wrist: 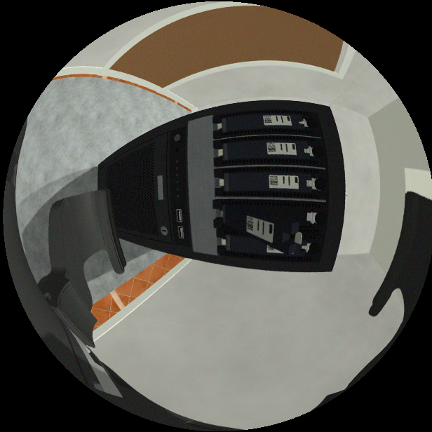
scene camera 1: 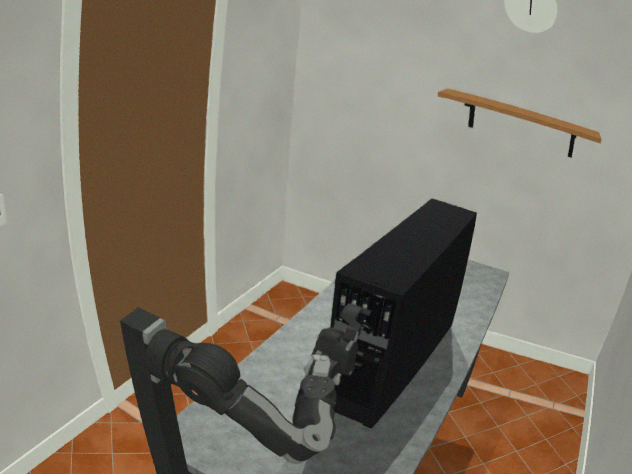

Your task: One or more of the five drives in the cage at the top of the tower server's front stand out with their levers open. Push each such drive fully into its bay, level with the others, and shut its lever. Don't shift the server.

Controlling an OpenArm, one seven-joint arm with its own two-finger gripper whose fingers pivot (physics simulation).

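The black tower server (scene camera 1: pixel 428 265) (wrist: pixel 135 195) stands upright on the table, five drives in its top front cage. In the wrist view, the fourth drive from the door side has its lever (wrist: pixel 260 229) open, swung outward and slanting over part of the fifth drive (wrist: pixel 235 244). How far the fourth drive stands out is hard to tell. The first drive (wrist: pixel 245 123), second drive (wrist: pixel 245 150) and third drive (wrist: pixel 245 182) have levers lying flat and look level. The fifth's lever is partly hidden. My gripper (scene camera 1: pixel 363 320) (wrist: pixel 232 254) is open and empty, its fingers wide apart in front of the cage.
The server stands on a grey table (scene camera 1: pixel 275 367) (wrist: pixel 65 130). Below the cage are a grey strip (wrist: pixel 201 185) and a panel with buttons and ports. The arm's post (scene camera 1: pixel 153 397) is at the table's near left. A wooden shelf (scene camera 1: pixel 515 113) hangs on the back wall.
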